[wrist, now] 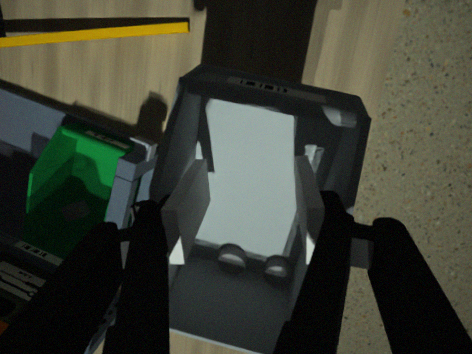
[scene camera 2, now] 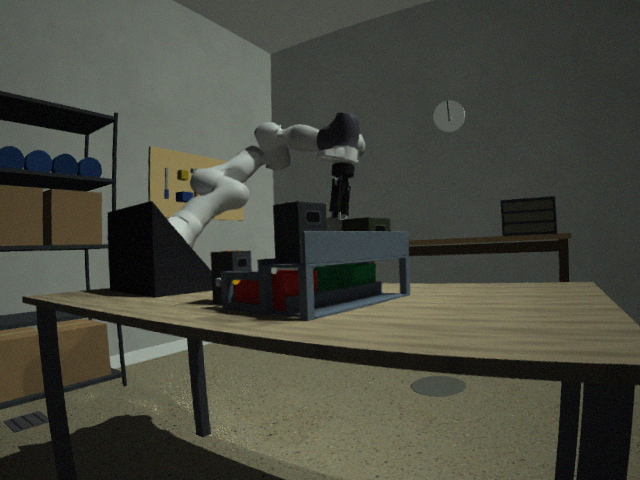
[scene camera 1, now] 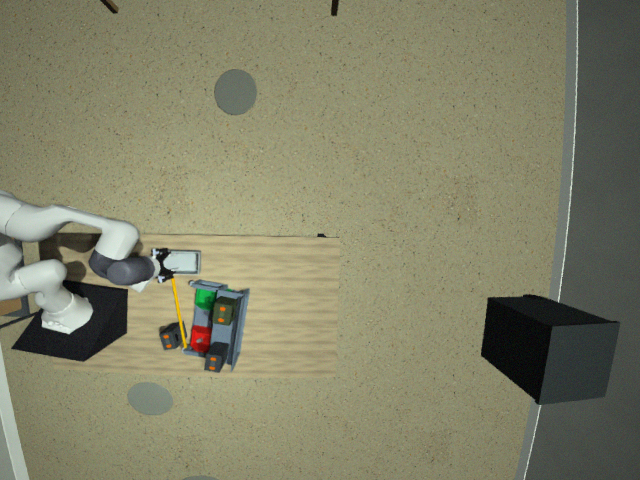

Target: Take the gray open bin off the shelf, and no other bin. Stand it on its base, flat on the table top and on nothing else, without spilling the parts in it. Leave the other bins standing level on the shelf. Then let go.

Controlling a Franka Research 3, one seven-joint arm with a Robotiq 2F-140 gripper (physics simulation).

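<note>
The gray open bin (scene camera 1: pixel 186 262) (wrist: pixel 225 305) is held upright above the table top (scene camera 1: pixel 289 310), beside the green end of the shelf. Small parts lie in it in the wrist view. My gripper (scene camera 1: pixel 163 264) (scene camera 2: pixel 339 215) (wrist: pixel 251 179) has both fingers down inside the bin, spread against its side walls, and holds it from within. In scene camera 2 the bin is mostly hidden behind the shelf (scene camera 2: pixel 356 245) (scene camera 1: pixel 238 330) and its load. The red bin (scene camera 1: pixel 200 338) (scene camera 2: pixel 284 286) and the green bin (scene camera 1: pixel 205 298) (scene camera 2: pixel 346 276) (wrist: pixel 100 150) sit on the shelf's lower level.
An olive case (scene camera 1: pixel 223 310) (scene camera 2: pixel 366 224) and a dark case (scene camera 1: pixel 216 356) (scene camera 2: pixel 299 222) stand on the shelf's upper level. Another dark case (scene camera 1: pixel 170 336) (scene camera 2: pixel 231 263) stands on the table in front of the shelf. A yellow strip (scene camera 1: pixel 178 315) (wrist: pixel 100 34) runs past it toward the gripper.
</note>
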